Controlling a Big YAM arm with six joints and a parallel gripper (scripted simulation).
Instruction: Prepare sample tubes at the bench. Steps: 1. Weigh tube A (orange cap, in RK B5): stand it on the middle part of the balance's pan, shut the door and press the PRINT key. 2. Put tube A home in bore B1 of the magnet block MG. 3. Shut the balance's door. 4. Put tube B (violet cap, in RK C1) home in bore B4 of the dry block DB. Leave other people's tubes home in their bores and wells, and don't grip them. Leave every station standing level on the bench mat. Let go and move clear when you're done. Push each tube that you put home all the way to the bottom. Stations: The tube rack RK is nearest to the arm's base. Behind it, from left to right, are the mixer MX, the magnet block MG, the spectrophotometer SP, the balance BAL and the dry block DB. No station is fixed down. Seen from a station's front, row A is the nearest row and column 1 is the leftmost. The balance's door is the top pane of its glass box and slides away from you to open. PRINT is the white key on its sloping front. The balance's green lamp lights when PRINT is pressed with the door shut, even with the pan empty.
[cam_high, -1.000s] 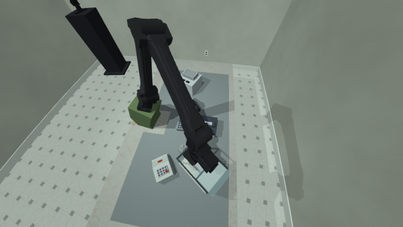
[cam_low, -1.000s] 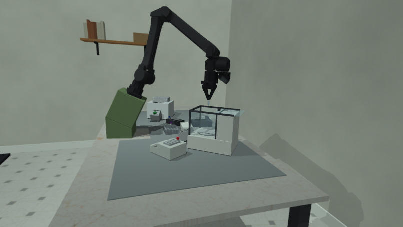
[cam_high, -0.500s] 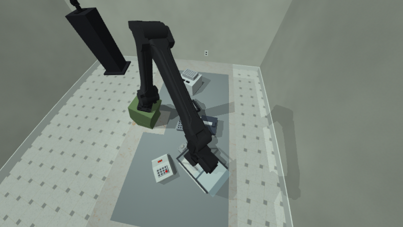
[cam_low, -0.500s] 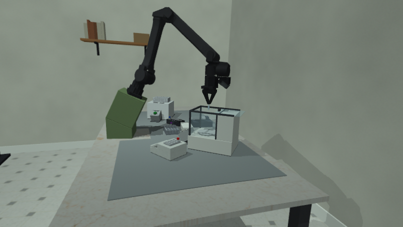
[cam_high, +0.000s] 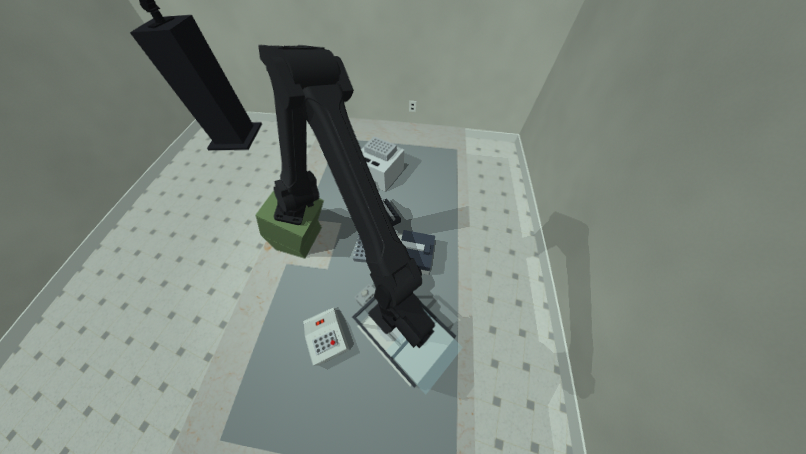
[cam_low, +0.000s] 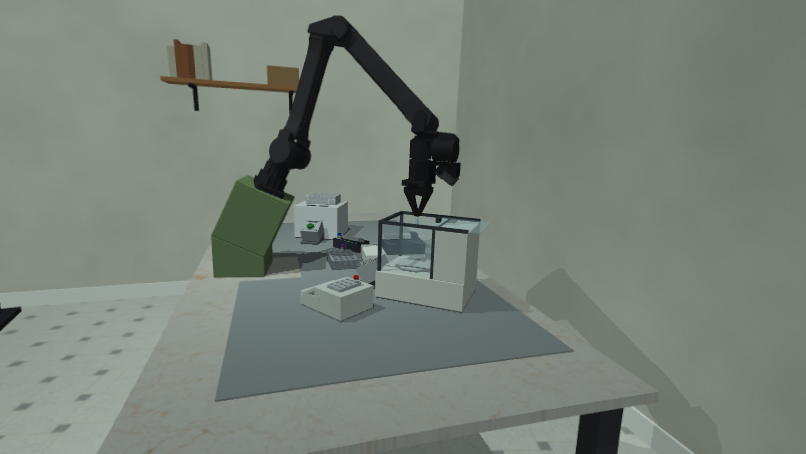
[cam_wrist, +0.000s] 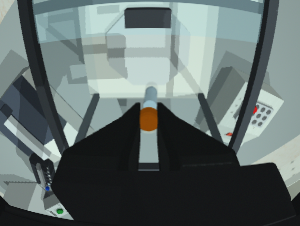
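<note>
The balance pan lies 15 cm below my hand. Also, from my hand: balance door (6 cm ahead, 6 cm to the right, 2 cm below); then red-capped tube (19 cm behind, 6 cm to the right, 16 cm below); then dry block DB (23 cm behind, 3 cm to the right, 20 cm below).
</note>
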